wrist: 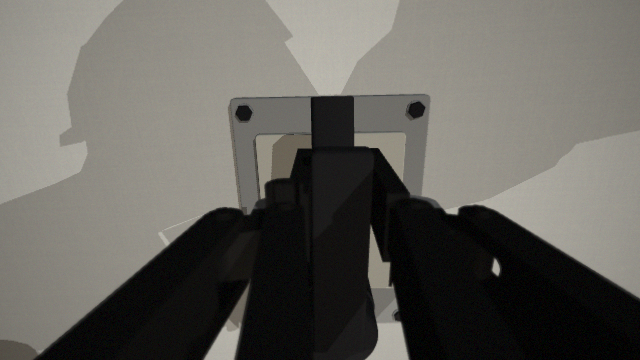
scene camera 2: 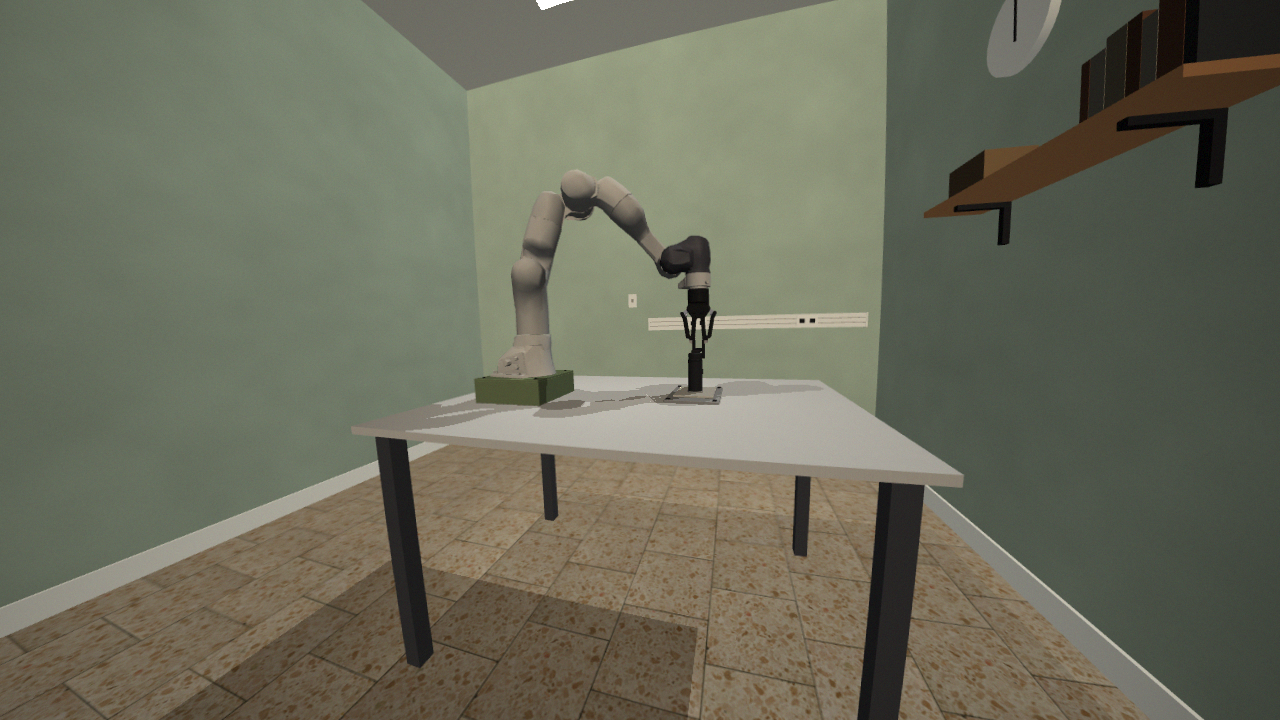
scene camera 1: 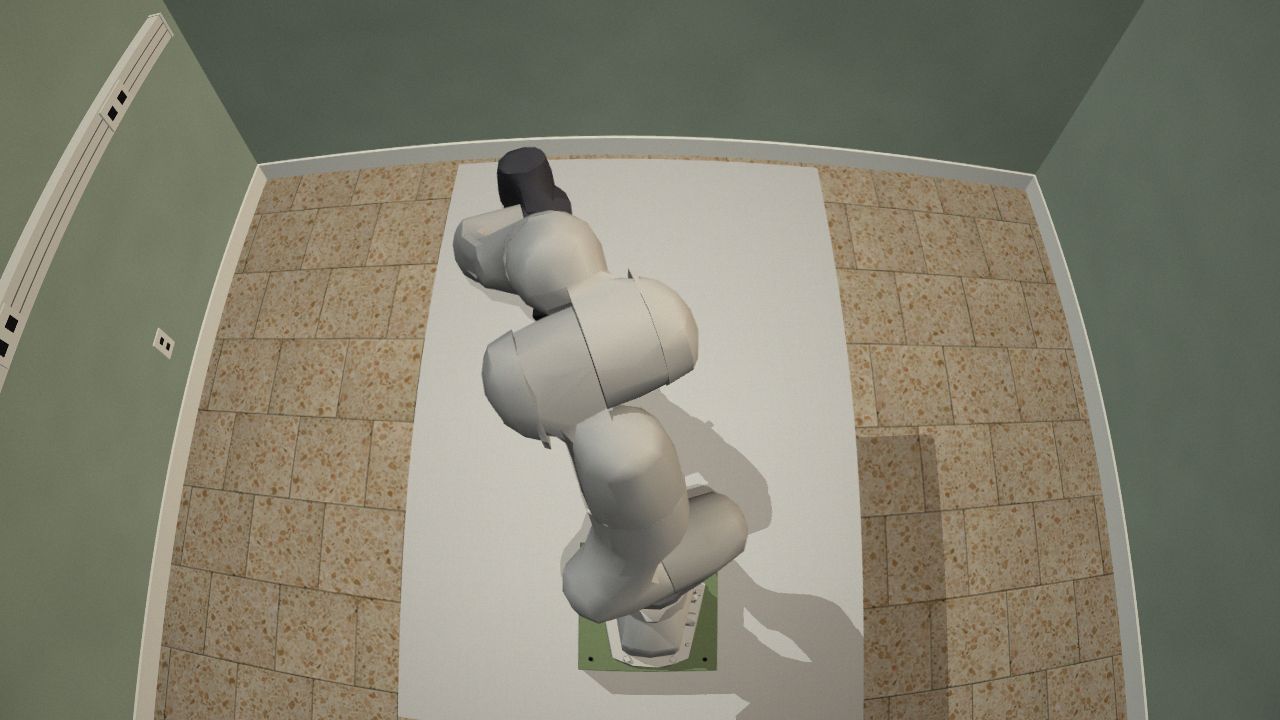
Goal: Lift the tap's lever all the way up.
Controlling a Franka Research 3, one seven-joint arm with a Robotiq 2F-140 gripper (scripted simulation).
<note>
I see my gripper [scene camera 2: 698, 358] and a dark lever [wrist: 341, 176].
My gripper shows as well in the wrist view [wrist: 337, 172].
</note>
